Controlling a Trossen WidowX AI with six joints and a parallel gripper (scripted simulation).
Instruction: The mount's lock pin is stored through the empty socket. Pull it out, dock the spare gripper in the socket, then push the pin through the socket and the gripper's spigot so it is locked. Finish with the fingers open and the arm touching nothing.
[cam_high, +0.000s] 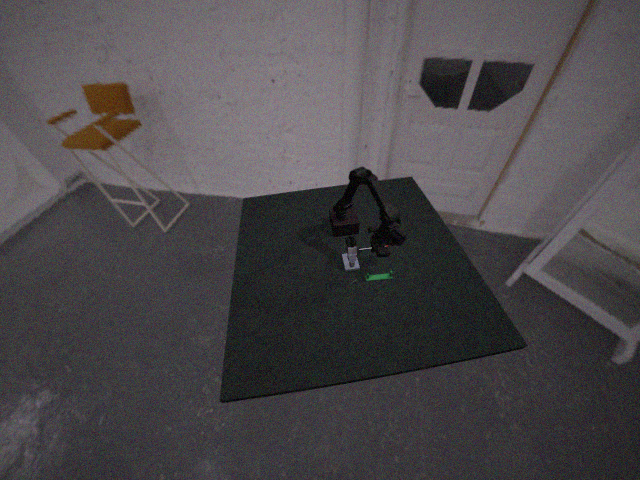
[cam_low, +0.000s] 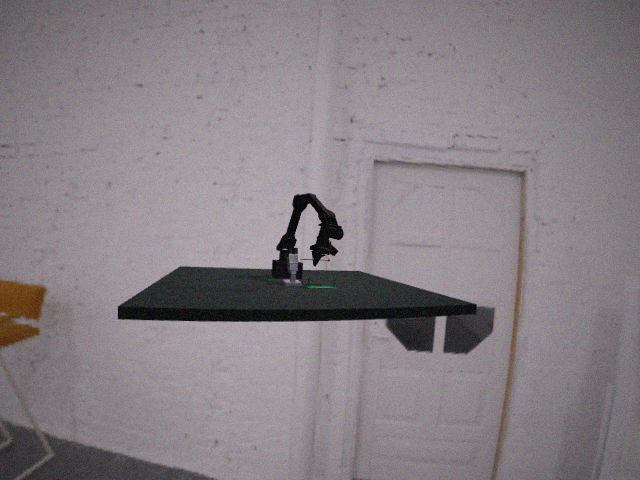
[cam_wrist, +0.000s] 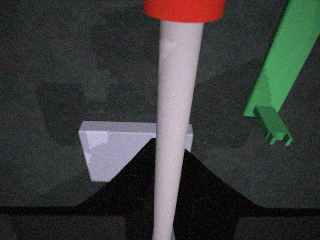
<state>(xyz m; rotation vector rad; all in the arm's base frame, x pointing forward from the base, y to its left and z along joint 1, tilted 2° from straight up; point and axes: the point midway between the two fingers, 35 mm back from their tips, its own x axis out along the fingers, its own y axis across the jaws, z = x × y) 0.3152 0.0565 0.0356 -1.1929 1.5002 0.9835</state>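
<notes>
Now: the mount 100 mm to the right of my gripper tip, 50 mm below it and 30 mm behind it. Also, from my gripper tip: green holder (100 mm ahead, 70 mm below).
</notes>
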